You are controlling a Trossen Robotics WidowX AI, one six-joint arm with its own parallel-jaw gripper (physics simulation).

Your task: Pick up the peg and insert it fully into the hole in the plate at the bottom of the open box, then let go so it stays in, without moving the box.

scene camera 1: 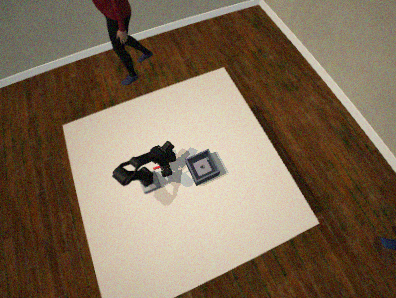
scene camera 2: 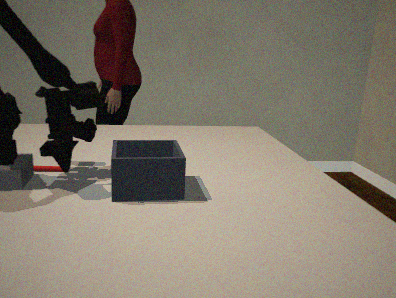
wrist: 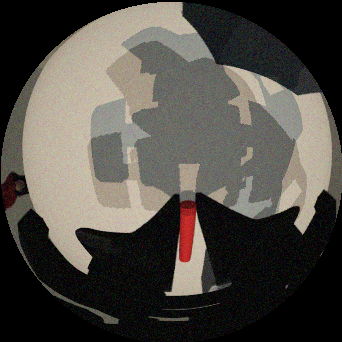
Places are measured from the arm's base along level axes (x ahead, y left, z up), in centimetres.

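Pixels of known places: gripper, between the fingertips: point(scene camera 1: 165, 165) point(scene camera 2: 66, 170) point(wrist: 186, 197); arm's base, origin of its link: point(scene camera 1: 147, 180).
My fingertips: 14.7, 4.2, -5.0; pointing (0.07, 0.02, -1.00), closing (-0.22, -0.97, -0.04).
Observation:
Ahead of a thing's pixels: the offset from my fingertips to its top centre, as dx, dy, dz. Level surfaces: height alone.
The red peg {-4.2, +1.0, +1.2} point(scene camera 1: 157, 168) point(scene camera 2: 47, 169) point(wrist: 187, 235) lies on its side, low at the table top. My gripper point(scene camera 1: 167, 174) point(scene camera 2: 67, 170) point(wrist: 186, 197) points down with its fingertips closed around the peg near one end, a finger against each side. The open dark box {+18.3, -15.2, +9.6} point(scene camera 1: 206, 179) point(scene camera 2: 148, 180) point(wrist: 250, 40) stands upright, apart from the gripper, to its right in both scene views. The plate {+18.3, -15.2, +5.9} point(scene camera 1: 198, 163) with a dark hole in its middle shows at the bottom of the box in scene camera 1; the box walls hide it in scene camera 2.
The grey arm base point(scene camera 1: 150, 189) point(scene camera 2: 15, 175) stands close to the peg's other end. The pale table top {dz -0.2} point(scene camera 1: 210, 240) point(scene camera 2: 250, 240) carries the arm's shadows between base and box. A person in a red top point(scene camera 1: 115, 7) point(scene camera 2: 116, 45) stands beyond the table.

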